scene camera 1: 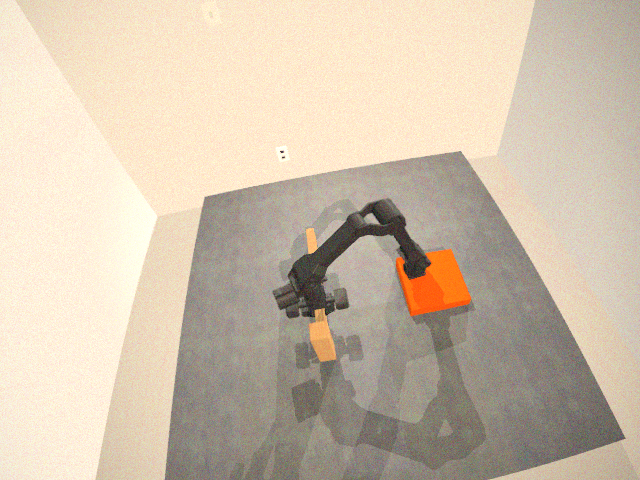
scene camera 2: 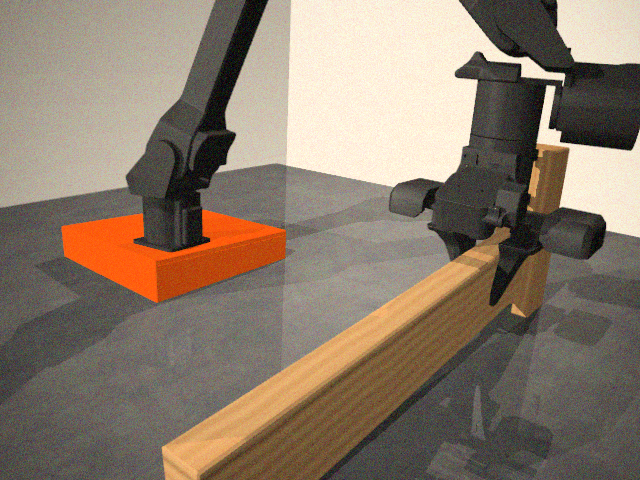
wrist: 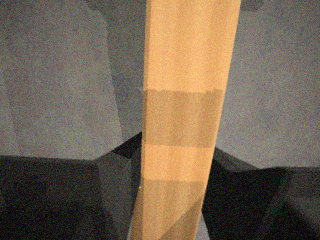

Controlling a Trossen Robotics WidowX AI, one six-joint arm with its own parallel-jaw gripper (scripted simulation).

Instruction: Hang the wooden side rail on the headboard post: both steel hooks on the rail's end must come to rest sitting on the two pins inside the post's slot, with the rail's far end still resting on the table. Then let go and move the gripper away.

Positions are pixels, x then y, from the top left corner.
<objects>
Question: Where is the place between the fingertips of my gripper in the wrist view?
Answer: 166, 138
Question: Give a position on a wooden side rail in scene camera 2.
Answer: At 314, 412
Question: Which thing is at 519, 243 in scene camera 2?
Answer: My gripper.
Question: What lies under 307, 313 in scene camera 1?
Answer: My gripper.
</objects>
